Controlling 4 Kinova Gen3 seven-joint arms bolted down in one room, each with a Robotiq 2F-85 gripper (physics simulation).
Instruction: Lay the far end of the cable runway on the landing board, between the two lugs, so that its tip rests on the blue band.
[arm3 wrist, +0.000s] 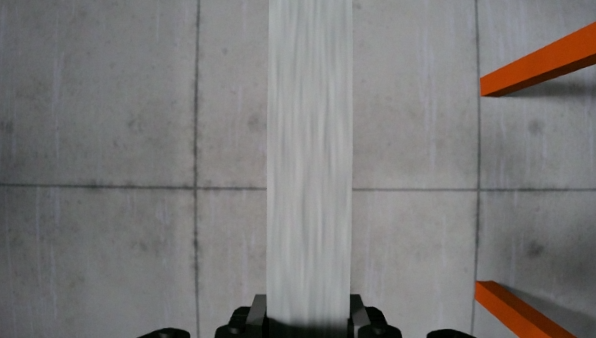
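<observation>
The cable runway (309, 150) is a long, pale grey, streaked strip. It runs straight from the bottom middle of the arm3 wrist view to the top edge and on out of view. Arm3's gripper (308, 312) is at the bottom middle, its dark fingertips against both side edges of the runway, so it is shut on it. The far tip of the runway, the landing board, the two lugs and the blue band do not show. The grippers of arm1, arm2 and arm4 do not show.
An orange bar (542, 62) slants in from the upper right edge, with a shadow on the floor beside it. A second orange bar (522, 310) slants across the lower right corner. Grey concrete floor (100, 100) with dark joint lines lies below the runway.
</observation>
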